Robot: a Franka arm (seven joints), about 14 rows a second.
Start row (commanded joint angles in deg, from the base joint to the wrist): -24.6, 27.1, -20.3, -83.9, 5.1, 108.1, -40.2
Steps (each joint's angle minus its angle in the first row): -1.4, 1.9, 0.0, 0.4, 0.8, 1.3, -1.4; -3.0, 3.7, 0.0, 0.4, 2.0, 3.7, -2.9; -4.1, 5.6, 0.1, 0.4, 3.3, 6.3, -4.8; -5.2, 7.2, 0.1, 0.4, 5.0, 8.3, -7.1; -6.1, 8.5, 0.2, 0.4, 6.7, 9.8, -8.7; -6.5, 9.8, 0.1, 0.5, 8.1, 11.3, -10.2; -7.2, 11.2, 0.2, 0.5, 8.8, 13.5, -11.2; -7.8, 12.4, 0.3, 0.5, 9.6, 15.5, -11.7; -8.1, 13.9, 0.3, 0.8, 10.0, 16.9, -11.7; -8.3, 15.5, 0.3, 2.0, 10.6, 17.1, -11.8; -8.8, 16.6, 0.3, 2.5, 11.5, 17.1, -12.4; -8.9, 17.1, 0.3, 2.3, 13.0, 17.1, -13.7; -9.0, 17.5, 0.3, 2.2, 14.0, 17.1, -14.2; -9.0, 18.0, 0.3, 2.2, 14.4, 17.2, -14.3; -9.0, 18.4, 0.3, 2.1, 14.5, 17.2, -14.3; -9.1, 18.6, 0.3, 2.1, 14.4, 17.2, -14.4; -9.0, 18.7, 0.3, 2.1, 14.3, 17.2, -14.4; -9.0, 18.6, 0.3, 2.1, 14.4, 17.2, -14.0
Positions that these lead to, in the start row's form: -26.0, 29.0, -20.3, -83.5, 5.9, 109.4, -41.6; -27.6, 30.8, -20.3, -83.5, 7.1, 111.8, -43.1; -28.7, 32.7, -20.2, -83.5, 8.4, 114.4, -45.0; -29.8, 34.3, -20.2, -83.5, 10.1, 116.4, -47.3; -30.7, 35.6, -20.1, -83.5, 11.8, 117.9, -48.9; -31.1, 36.9, -20.2, -83.4, 13.2, 119.4, -50.4; -31.8, 38.3, -20.1, -83.4, 13.9, 121.6, -51.4; -32.4, 39.5, -20.0, -83.4, 14.7, 123.6, -51.9; -32.7, 41.0, -20.0, -83.1, 15.1, 125.0, -51.9; -32.9, 42.6, -20.0, -81.9, 15.7, 125.2, -52.0; -33.4, 43.7, -20.0, -81.4, 16.6, 125.2, -52.6; -33.5, 44.2, -20.0, -81.6, 18.1, 125.2, -53.9; -33.6, 44.6, -20.0, -81.7, 19.1, 125.2, -54.4; -33.6, 45.1, -20.0, -81.7, 19.5, 125.3, -54.5; -33.6, 45.5, -20.0, -81.8, 19.6, 125.3, -54.5; -33.7, 45.7, -20.0, -81.8, 19.5, 125.3, -54.6; -33.6, 45.8, -20.0, -81.8, 19.4, 125.3, -54.6; -33.6, 45.7, -20.0, -81.8, 19.5, 125.3, -54.2
